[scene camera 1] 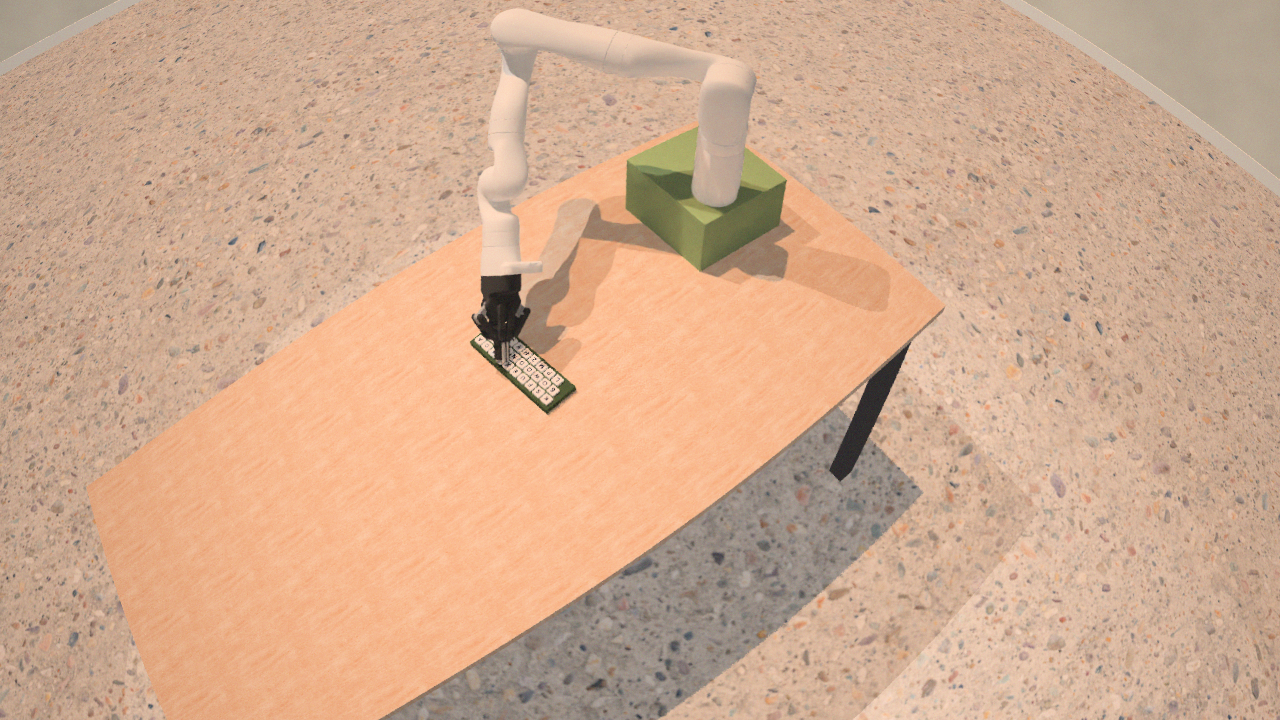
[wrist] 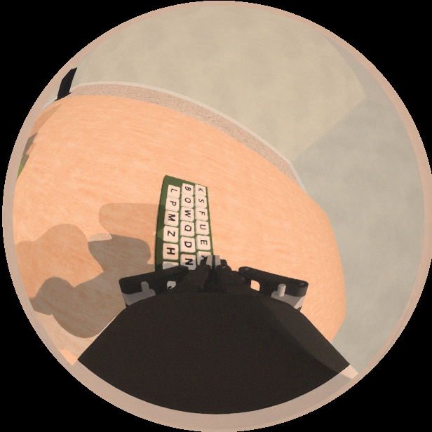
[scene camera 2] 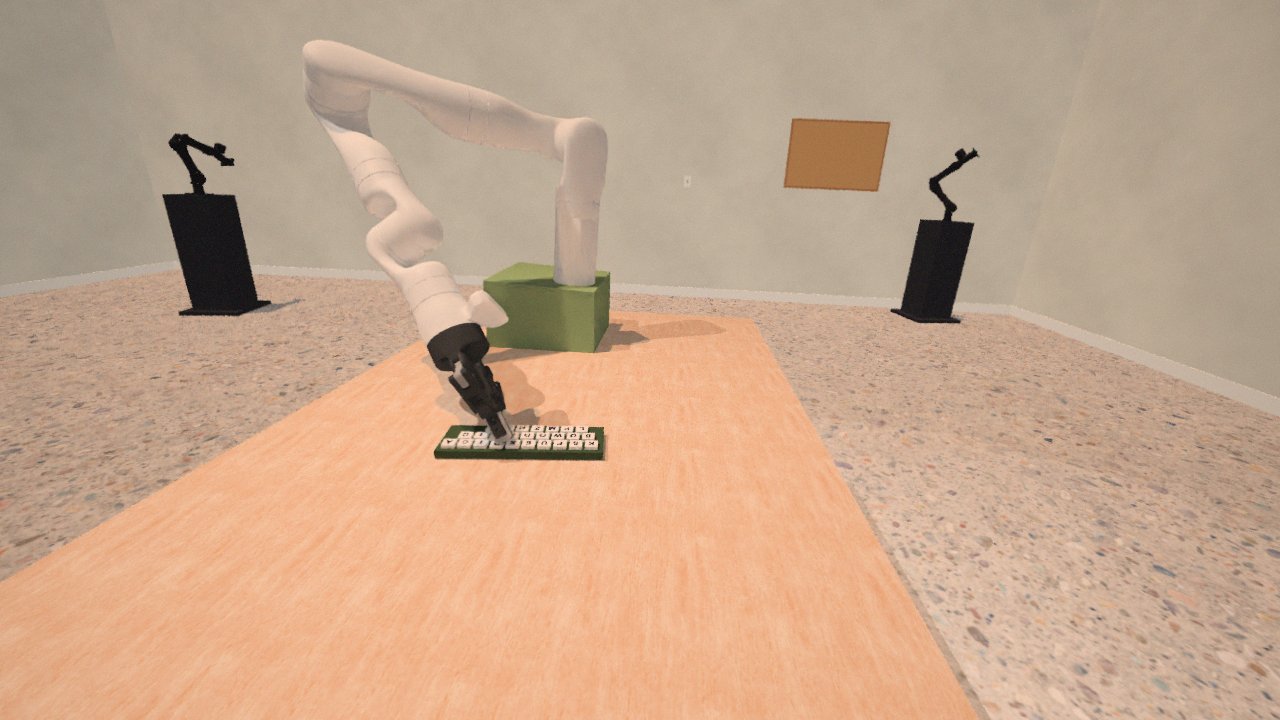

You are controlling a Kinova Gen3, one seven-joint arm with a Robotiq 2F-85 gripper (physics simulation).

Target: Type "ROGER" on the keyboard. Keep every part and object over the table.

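Where they show: gripper, fingertip midpoint: [scene camera 1: 502, 362] [scene camera 2: 506, 441]; arm's base, link origin: [scene camera 1: 714, 191] [scene camera 2: 574, 281].
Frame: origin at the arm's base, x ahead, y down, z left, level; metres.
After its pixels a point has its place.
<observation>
The keyboard [scene camera 1: 542, 380] @[x 0.490, y 0.122, z 0.005 m] [scene camera 2: 537, 454] @[x 0.524, y 0.130, z -0.033 m] [wrist: 186, 222] is a dark green board with three rows of white letter keys, lying flat on the table [scene camera 1: 358, 537] @[x 0.954, y 0.139, z -0.023 m] [scene camera 2: 537, 582] @[x 0.733, y 0.139, z -0.013 m] [wrist: 265, 220]. My gripper [scene camera 1: 504, 360] @[x 0.514, y 0.116, z -0.074 m] [scene camera 2: 503, 437] @[x 0.514, y 0.116, z -0.074 m] [wrist: 213, 262] is shut and empty, tilted, with its fingertips low at the key tops, near the X key. Whether they touch a key cannot be told. In the wrist view, the O key [wrist: 188, 200] is in the middle row and the E key [wrist: 203, 242] in the right row. The gripper hides the near end of the keyboard there; I cannot make out R or G.
A green block [scene camera 1: 702, 237] @[x 0.088, y 0.043, z 0.040 m] [scene camera 2: 541, 313] @[x 0.070, y 0.057, z -0.068 m] under the arm's base stands at the table's far end. The table's long edge runs beyond the keyboard in scene camera 1. Two black pedestals [scene camera 2: 213, 255] [scene camera 2: 936, 268] with small black arms stand on the floor, away from the table.
</observation>
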